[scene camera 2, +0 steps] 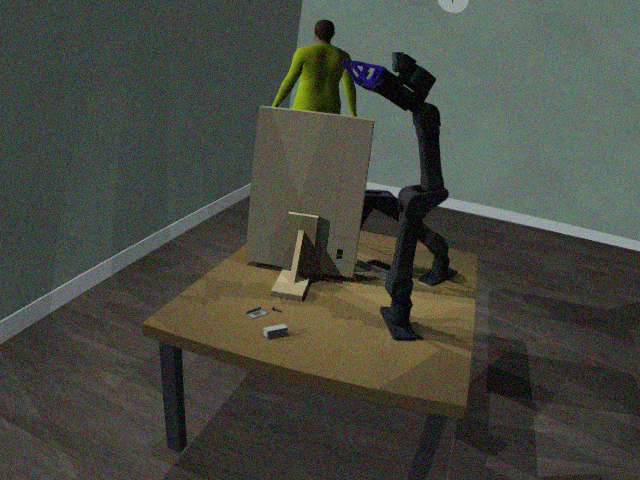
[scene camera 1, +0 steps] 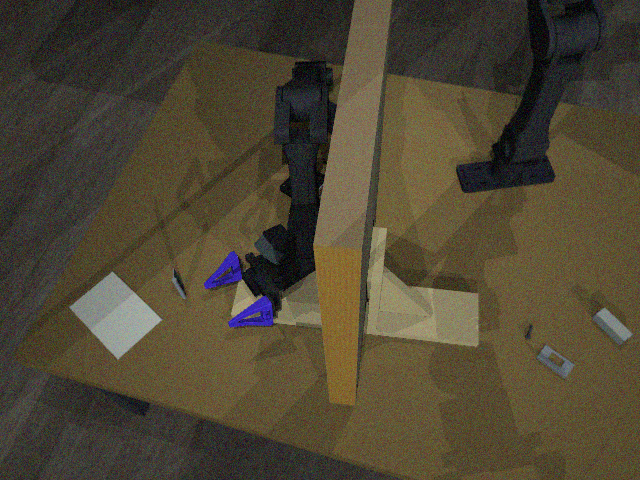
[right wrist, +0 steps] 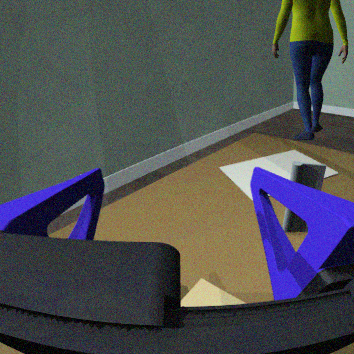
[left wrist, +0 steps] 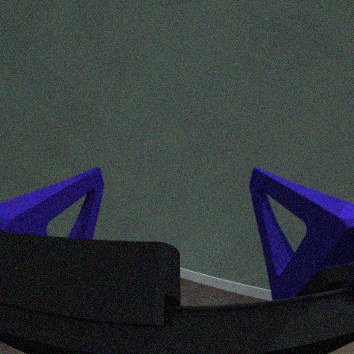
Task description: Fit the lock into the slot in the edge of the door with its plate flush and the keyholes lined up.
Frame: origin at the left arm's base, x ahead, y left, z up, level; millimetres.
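Seen in the pictures: left gripper, fingertip midpoint: (scene camera 2: 347, 61) (left wrist: 176, 175); right gripper, fingertip midpoint: (scene camera 1: 216, 305) (right wrist: 176, 175); left arm's base, origin of the base link: (scene camera 2: 397, 324) (scene camera 1: 504, 174); right arm's base, origin of the base link: (scene camera 2: 438, 276).
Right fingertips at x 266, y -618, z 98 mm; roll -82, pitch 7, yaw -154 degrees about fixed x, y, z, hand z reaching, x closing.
Observation:
Pixels of each thing's top centre, then the offset from my right fingertips to it.
- upright wooden door, middle of its top: (scene camera 1: 359, 93) (scene camera 2: 316, 112) dx -2, dy +247, dz +463 mm
- slim grey upright piece, middle of its top: (right wrist: 308, 163) (scene camera 1: 173, 274) dx -84, dy -81, dz -22 mm
- pale grey block, middle of its top: (scene camera 1: 614, 323) (scene camera 2: 275, 327) dx +105, dy +703, dz -76 mm
- light grey plate with an opening, middle of its top: (scene camera 1: 556, 359) (scene camera 2: 257, 310) dx +152, dy +585, dz -88 mm
- small dark piece, middle of its top: (scene camera 1: 530, 330) (scene camera 2: 277, 307) dx +92, dy +558, dz -88 mm
- white sheet, middle of its top: (right wrist: 278, 169) (scene camera 1: 115, 313) dx -57, dy -215, dz -96 mm
The upright wooden door (scene camera 1: 338, 320) (scene camera 2: 310, 165) stands in a pale support. Two small dark openings (scene camera 2: 339, 253) show low on its face, near its right edge in scene camera 2; the slot does not show. I cannot tell for sure which part is the lock: a slim grey upright piece (scene camera 1: 178, 285) (right wrist: 306, 175) stands beside the white sheet, and a pale grey block (scene camera 1: 612, 326) (scene camera 2: 275, 331) lies across the door. My right gripper (scene camera 1: 218, 306) (right wrist: 176, 175) is open and empty above the support's foot. My left gripper (scene camera 2: 347, 64) (left wrist: 176, 175) is open and empty, raised high.
A light grey plate with an opening (scene camera 1: 545, 355) (scene camera 2: 256, 313) and a small dark piece (scene camera 1: 528, 331) (scene camera 2: 277, 309) lie near the block. A white sheet (scene camera 1: 116, 315) (right wrist: 245, 172) lies at the left in scene camera 1. A person (scene camera 2: 320, 77) (right wrist: 312, 25) stands beyond the table.

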